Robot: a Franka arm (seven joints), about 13 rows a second.
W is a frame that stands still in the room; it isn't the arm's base.
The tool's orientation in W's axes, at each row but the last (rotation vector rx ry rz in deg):
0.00, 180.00, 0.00
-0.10, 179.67, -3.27
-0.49, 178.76, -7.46
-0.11, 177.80, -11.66
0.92, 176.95, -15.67
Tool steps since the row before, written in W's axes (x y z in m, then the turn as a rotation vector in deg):
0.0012, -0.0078, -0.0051, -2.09, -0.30, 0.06
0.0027, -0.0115, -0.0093, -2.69, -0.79, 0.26
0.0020, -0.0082, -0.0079, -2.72, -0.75, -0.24
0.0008, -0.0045, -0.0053, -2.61, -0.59, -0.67
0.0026, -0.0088, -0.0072, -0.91, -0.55, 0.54
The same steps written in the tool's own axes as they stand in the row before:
-0.0012, -0.0078, 0.0051, 2.09, -0.30, -0.06
-0.0026, -0.0112, 0.0097, 2.69, -0.80, -0.25
-0.0018, -0.0075, 0.0086, 2.73, -0.71, 0.25
-0.0006, -0.0038, 0.0059, 2.63, -0.50, 0.66
-0.0024, -0.0074, 0.0087, 0.88, -0.65, -0.47

